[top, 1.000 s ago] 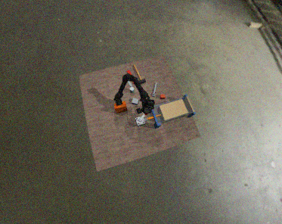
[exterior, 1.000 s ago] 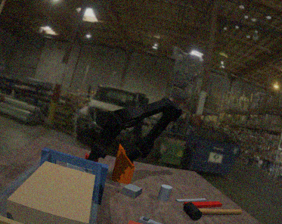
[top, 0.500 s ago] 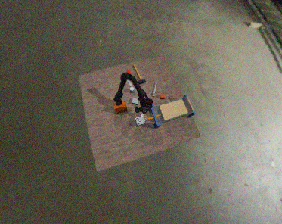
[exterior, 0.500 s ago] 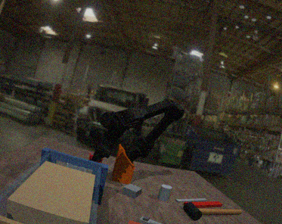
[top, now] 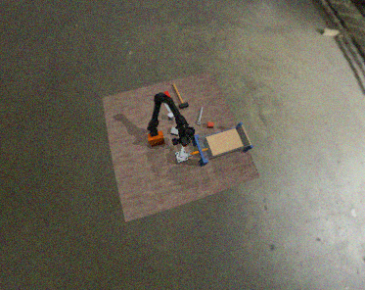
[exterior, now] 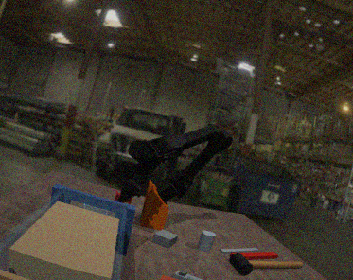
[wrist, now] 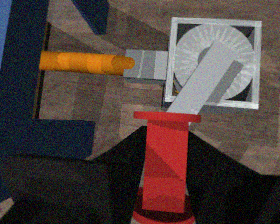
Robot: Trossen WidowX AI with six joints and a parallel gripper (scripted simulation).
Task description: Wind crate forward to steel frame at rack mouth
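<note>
Right now my gripper tip is 11 cm short of the blue steel frame, 8 cm to the left of it and 3 cm above it. From my gripper tip the other things lie so: winch: 7 cm behind, 8 cm to the right, 10 cm below; then red knob: 2 cm to the left; then winch handle: 2 cm behind, 2 cm to the right, 3 cm below.
</note>
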